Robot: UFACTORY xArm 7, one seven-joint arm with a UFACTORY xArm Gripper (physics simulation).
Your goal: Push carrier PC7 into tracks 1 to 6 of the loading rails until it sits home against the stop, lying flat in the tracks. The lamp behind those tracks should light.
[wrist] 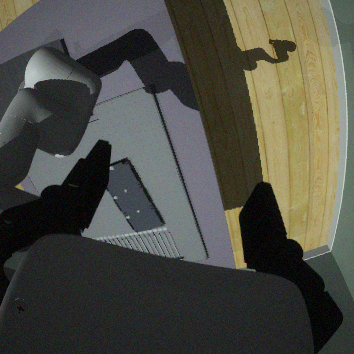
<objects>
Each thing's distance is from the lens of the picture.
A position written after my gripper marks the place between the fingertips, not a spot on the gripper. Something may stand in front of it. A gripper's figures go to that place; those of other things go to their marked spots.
my gripper (180, 180): 0.13 m
carrier PC7 (123, 185): 0.86 m
</objects>
